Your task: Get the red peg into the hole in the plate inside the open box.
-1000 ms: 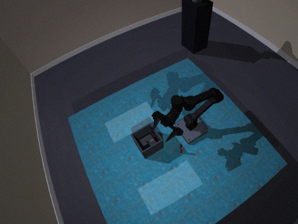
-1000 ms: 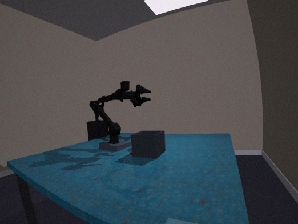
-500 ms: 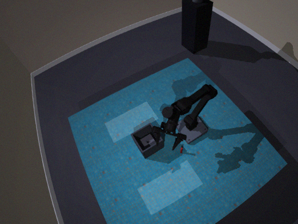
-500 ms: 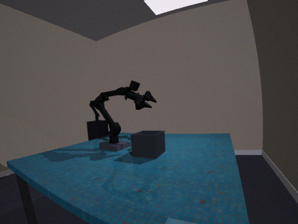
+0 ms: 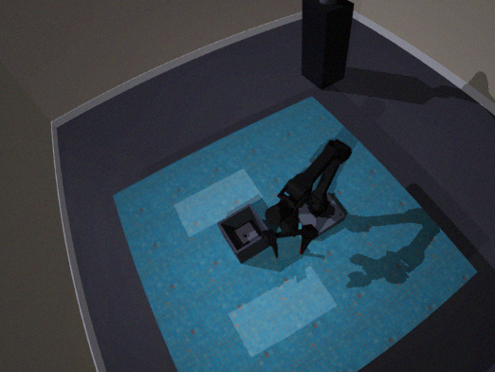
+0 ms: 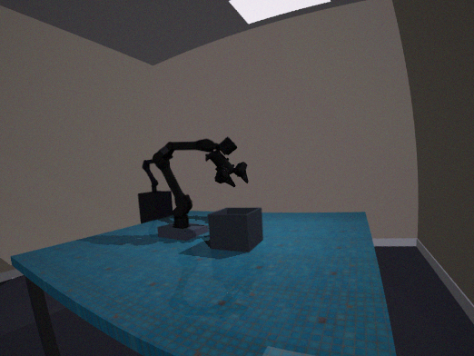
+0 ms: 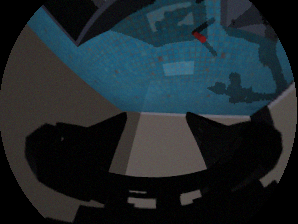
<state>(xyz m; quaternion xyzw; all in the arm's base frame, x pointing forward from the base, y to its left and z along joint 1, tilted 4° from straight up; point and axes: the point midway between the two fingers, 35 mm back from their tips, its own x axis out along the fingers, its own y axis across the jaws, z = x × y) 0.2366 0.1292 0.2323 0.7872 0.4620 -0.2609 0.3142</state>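
Now: gripper tip 19 cm above the red peg, 9 cm past it and 4 cm to the left of it. The rest, counted from my gripper tip: grey plate: 22 cm to the right, 18 cm below, 7 cm ahead.
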